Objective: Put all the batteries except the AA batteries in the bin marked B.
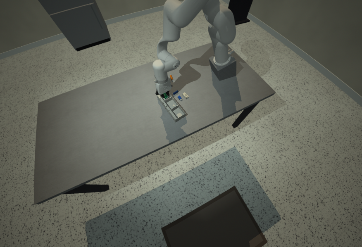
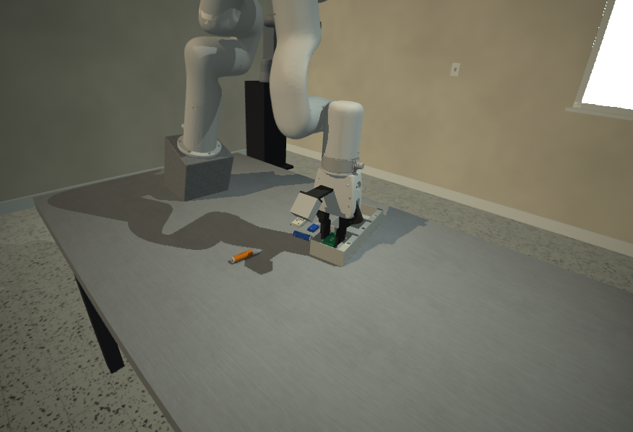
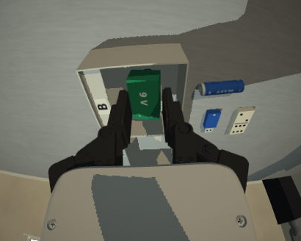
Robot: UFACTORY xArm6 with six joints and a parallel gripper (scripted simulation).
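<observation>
Right now the green block battery is 10 mm to the left of my hand and 20 mm below it. Also, from my hand: black cylindrical battery (40 mm below); grey bin row (10 mm behind, 80 mm to the left, 30 mm below); blue cylindrical battery (80 mm behind, 10 mm to the right, 40 mm below).
</observation>
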